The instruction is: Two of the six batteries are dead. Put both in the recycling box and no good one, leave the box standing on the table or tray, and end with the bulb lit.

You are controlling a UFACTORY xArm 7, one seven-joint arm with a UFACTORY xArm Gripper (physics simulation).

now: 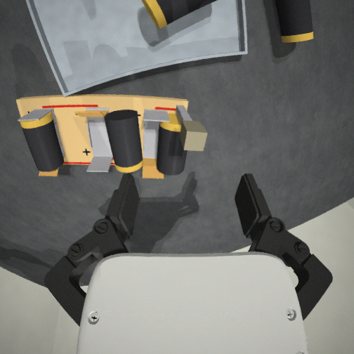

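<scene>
A tan holder board [73, 130] lies at left centre with three black batteries on it. The left battery [42, 146] and the right battery [171, 150] have their yellow ends away from me. The middle battery [124, 142] has its yellow end towards me. A fourth battery [187, 9] is over the blue-grey tray [90, 86], partly cut off. A fifth battery [295, 20] lies at the top right. My gripper [187, 185] is open and empty, on the near side of the board's right end. A bulb does not show, and I cannot identify the recycling box.
A lever with a khaki block [194, 136] stands at the board's right end, close beside the right battery. Grey metal clips [101, 142] stand on the board. The tray's near wall lies just beyond the board. The dark round table surface [280, 125] extends to the right.
</scene>
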